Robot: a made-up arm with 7 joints. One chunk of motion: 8 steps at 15 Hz.
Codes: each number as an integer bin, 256 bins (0 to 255) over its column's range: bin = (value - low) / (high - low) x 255, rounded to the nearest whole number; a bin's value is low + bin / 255 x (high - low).
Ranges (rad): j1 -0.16..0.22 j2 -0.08..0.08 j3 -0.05..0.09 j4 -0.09..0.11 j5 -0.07..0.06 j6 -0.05..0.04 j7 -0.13..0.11
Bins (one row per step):
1: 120 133 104 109 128 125 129
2: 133 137 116 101 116 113 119
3: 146 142 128 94 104 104 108
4: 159 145 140 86 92 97 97
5: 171 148 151 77 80 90 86
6: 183 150 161 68 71 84 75
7: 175 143 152 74 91 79 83
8: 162 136 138 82 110 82 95
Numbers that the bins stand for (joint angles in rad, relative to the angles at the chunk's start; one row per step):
1: 0.0188 0.0035 0.0071 -0.0045 -0.0047 -0.0059 -0.0086
2: 0.0382 0.0060 0.0137 -0.0108 -0.0109 -0.0101 -0.0180
3: 0.0576 0.0091 0.0203 -0.0163 -0.0170 -0.0133 -0.0284
4: 0.0769 0.0110 0.0269 -0.0225 -0.0231 -0.0158 -0.0387
5: 0.0948 0.0129 0.0329 -0.0296 -0.0292 -0.0182 -0.0491
6: 0.1127 0.0141 0.0384 -0.0367 -0.0338 -0.0204 -0.0594
7: 0.1008 0.0097 0.0335 -0.0320 -0.0236 -0.0221 -0.0519
8: 0.0814 0.0053 0.0258 -0.0257 -0.0139 -0.0211 -0.0406

